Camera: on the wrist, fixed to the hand. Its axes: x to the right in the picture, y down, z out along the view.
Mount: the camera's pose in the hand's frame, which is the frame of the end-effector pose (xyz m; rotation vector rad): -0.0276 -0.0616 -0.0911 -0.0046 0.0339 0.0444
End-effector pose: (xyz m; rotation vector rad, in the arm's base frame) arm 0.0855 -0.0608 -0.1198 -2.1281 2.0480 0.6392
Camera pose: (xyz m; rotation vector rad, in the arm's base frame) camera 0.1654 -0.0642 -0.0395 -2.1158 2.1188 0.6183
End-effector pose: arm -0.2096 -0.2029 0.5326 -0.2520 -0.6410 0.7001
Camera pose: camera -0.1369 -0.2678 0.4746 -0.2825 -0.6063 0.7356
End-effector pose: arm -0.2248 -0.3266 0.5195 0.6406 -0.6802 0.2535
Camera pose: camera -0.1741 -0.3182 0.4184 0.6160 -0.6628 0.3032
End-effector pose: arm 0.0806 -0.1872 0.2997 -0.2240 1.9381 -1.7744
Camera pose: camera 0.0495 -0.1027 0.3686 -0.1522 1.9558 -1.7560
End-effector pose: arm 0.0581 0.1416 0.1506 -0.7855 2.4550 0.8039
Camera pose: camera 0.0971 0.0524 0.2088 -0.7546 2.5095 0.8190
